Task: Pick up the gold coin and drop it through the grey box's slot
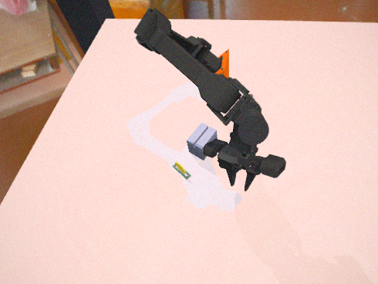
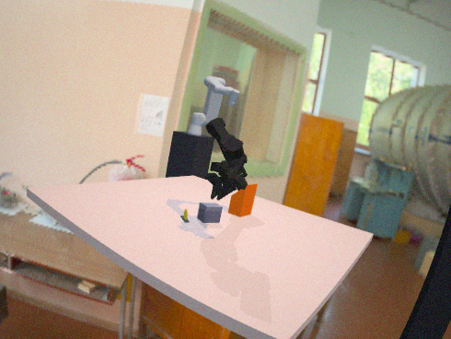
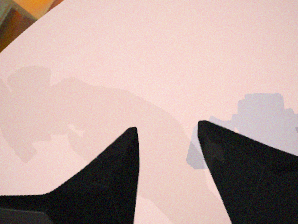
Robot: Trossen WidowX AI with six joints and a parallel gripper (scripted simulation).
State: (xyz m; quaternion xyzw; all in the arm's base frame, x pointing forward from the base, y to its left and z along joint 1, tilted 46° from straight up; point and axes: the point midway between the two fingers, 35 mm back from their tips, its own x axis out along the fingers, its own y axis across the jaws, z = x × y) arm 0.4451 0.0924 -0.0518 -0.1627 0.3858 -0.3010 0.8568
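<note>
Now: gripper tip 110 mm past the coin, 190 mm to the left of it and 140 mm above it.
</note>
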